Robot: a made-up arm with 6 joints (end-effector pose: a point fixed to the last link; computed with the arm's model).
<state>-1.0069 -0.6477 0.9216 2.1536 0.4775 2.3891</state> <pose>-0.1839 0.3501 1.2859 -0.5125 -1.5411 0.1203</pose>
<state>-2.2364 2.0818 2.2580 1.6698 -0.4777 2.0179</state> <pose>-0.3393 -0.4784 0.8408 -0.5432 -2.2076 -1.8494</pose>
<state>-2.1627 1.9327 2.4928 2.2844 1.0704 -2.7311</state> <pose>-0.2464 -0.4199 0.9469 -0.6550 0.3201 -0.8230</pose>
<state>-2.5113 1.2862 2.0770 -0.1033 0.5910 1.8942</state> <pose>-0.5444 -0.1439 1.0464 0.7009 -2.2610 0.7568</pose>
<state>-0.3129 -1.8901 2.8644 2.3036 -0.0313 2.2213</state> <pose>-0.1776 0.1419 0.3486 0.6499 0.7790 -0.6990</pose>
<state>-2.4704 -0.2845 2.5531 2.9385 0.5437 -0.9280</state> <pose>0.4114 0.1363 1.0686 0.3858 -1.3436 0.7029</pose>
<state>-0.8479 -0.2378 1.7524 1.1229 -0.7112 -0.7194</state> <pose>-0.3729 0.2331 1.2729 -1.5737 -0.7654 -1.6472</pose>
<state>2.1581 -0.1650 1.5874 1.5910 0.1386 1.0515</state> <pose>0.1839 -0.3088 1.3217 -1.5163 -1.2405 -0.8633</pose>
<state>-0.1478 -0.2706 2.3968 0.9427 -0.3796 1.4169</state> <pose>-0.5216 -0.0561 1.0388 -1.5130 0.6433 -2.2039</pose>
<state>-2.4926 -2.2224 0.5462 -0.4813 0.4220 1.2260</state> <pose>0.2648 0.4492 0.7002 1.4007 -0.0524 0.5845</pose>
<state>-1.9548 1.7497 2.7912 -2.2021 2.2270 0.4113</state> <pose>-0.0991 -0.6099 0.9524 -0.1289 1.0843 2.2928</pose>
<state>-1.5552 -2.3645 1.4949 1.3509 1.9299 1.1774</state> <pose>-0.1774 0.3386 0.1476 -1.4292 -0.0236 0.2067</pose>
